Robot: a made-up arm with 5 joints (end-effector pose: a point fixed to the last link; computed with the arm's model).
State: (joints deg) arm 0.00 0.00 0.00 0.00 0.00
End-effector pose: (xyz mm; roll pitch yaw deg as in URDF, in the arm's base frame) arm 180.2 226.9 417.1 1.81 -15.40 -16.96
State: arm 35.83 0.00 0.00 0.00 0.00
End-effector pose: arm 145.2 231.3 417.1 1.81 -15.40 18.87
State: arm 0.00 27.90 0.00 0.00 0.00
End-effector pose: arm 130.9 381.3 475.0 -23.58 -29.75 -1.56
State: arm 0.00 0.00 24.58 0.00 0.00
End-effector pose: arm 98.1 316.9 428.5 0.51 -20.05 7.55
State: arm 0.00 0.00 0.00 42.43 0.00
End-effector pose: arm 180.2 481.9 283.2 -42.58 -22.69 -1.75
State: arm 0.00 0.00 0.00 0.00 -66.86
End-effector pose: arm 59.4 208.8 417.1 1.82 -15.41 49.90
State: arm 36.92 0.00 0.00 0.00 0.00
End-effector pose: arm 144.1 231.1 417.1 1.81 -15.40 19.96
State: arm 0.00 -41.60 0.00 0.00 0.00
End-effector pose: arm 197.5 76.4 213.6 31.29 13.12 -25.87
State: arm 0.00 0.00 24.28 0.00 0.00
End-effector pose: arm 99.3 316.0 428.5 0.54 -19.99 7.25
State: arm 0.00 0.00 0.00 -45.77 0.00
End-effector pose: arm 180.2 -70.1 329.6 45.08 0.93 -22.75
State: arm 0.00 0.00 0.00 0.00 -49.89
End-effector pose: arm 86.7 226.8 417.1 1.82 -15.41 32.93
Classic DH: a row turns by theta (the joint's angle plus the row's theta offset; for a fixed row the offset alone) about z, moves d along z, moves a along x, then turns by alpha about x. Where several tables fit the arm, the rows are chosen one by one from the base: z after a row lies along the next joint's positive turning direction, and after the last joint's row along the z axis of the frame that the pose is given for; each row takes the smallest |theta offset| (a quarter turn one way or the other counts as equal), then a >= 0, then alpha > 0; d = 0 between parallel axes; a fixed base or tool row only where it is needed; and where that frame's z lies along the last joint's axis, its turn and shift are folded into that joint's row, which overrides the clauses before.
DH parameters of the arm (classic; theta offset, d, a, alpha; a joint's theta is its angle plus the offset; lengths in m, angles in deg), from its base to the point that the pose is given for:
base (fixed): 48.29 0 0.2342 0
joint 1: 63.42 0.1236 0.239 -78.99
joint 2: -8.96 0.2057 -0.2021 71.65
joint 3: -19.79 -0.1175 0.0262 -86.2
joint 4: 10.71 -0.1776 -0.0557 -90
joint 5: 10.16 -0.4971 0.1072 164.48
tool (fixed): -96.55 -0.1055 0 0

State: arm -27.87 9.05 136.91 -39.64 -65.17
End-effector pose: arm 12.9 407.9 404.1 24.36 -25.79 149.09
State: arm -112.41 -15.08 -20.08 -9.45 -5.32
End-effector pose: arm -3.3 204.0 308.5 19.08 3.06 -149.39
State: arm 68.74 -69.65 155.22 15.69 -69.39
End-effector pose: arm 103.9 -368.8 -19.0 -87.22 4.34 -113.16
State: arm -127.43 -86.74 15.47 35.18 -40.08
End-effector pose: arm 226.0 194.3 246.5 52.34 -10.93 -116.66
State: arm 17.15 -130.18 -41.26 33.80 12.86
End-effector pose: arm 35.3 441.4 -264.7 175.39 73.20 141.11
